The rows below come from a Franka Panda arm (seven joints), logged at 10 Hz.
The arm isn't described. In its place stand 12 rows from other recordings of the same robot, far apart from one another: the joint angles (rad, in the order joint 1, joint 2, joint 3, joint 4, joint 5, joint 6, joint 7), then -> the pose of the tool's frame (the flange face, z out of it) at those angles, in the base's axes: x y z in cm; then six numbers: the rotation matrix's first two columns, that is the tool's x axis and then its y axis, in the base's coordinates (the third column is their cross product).
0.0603, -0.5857, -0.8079, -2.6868, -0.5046, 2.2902, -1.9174 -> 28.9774, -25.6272, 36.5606, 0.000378, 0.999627, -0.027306, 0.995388, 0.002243, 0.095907
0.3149, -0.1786, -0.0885, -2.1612, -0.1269, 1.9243, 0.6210 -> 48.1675, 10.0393, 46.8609, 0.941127, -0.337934, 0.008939, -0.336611, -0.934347, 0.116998
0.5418, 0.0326, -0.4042, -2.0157, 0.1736, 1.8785, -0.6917 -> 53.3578, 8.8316, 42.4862, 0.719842, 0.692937, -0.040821, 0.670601, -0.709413, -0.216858
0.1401, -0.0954, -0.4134, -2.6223, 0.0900, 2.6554, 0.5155 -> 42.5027, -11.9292, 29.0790, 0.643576, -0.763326, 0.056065, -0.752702, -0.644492, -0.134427
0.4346, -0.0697, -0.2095, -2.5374, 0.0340, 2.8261, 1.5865 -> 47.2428, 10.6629, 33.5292, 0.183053, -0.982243, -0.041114, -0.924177, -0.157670, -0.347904
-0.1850, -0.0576, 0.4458, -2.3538, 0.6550, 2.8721, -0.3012 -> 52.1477, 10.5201, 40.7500, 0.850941, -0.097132, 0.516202, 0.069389, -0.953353, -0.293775
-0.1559, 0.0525, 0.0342, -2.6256, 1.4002, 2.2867, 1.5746 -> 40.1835, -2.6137, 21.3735, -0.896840, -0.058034, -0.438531, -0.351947, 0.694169, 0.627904
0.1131, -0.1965, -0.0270, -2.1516, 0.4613, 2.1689, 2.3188 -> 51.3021, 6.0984, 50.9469, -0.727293, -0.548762, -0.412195, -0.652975, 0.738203, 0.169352
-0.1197, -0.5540, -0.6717, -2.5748, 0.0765, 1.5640, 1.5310 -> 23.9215, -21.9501, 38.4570, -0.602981, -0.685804, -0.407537, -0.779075, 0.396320, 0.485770
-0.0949, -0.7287, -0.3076, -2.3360, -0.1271, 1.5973, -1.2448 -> 29.3125, -16.5358, 56.9590, 0.601178, 0.796738, 0.061601, 0.799083, -0.598674, -0.055280
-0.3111, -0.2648, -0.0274, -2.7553, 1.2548, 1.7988, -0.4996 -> 34.8409, -3.7083, 30.1370, 0.864696, -0.342778, -0.367157, -0.456517, -0.231429, -0.859088
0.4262, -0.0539, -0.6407, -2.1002, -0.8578, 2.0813, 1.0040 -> 52.4193, -15.6838, 45.5068, 0.696154, -0.528947, 0.485370, -0.717398, -0.537650, 0.443026
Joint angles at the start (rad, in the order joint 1, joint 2, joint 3, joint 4, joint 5, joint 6, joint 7):
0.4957, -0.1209, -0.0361, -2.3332, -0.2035, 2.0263, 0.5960
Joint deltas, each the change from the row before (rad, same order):
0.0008, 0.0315, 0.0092, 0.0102, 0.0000, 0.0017, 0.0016
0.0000, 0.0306, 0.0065, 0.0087, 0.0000, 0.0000, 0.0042
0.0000, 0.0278, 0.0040, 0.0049, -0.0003, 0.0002, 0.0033
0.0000, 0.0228, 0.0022, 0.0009, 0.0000, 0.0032, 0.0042
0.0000, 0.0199, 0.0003, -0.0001, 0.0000, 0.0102, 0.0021
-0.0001, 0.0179, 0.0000, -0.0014, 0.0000, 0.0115, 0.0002
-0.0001, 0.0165, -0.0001, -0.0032, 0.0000, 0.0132, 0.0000
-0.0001, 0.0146, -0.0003, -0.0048, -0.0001, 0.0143, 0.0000
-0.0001, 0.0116, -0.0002, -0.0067, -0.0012, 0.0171, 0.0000
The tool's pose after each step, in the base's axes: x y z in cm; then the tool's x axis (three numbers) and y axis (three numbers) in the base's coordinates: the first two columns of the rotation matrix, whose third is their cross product. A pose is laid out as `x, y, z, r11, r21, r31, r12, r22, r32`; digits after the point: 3 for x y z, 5 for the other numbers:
42.654, 20.348, 36.202, 0.99584, -0.02955, -0.08625, -0.00722, -0.96859, 0.24856
42.815, 20.778, 35.115, 0.99421, -0.02823, -0.10370, -0.00033, -0.96569, 0.25970
42.898, 21.035, 33.993, 0.99211, -0.02849, -0.12211, 0.00569, -0.96260, 0.27086
42.912, 21.170, 32.957, 0.99006, -0.03099, -0.13719, 0.00869, -0.96008, 0.27960
42.990, 21.256, 32.056, 0.98881, -0.03171, -0.14577, 0.01101, -0.95896, 0.28332
43.039, 21.309, 31.203, 0.98770, -0.03071, -0.15329, 0.01454, -0.95822, 0.28567
43.042, 21.338, 30.356, 0.98670, -0.02929, -0.15992, 0.01811, -0.95771, 0.28718
43.004, 21.337, 29.546, 0.98583, -0.02777, -0.16542, 0.02135, -0.95741, 0.28795
42.934, 21.327, 28.825, 0.98556, -0.02474, -0.16750, 0.02479, -0.95752, 0.28730

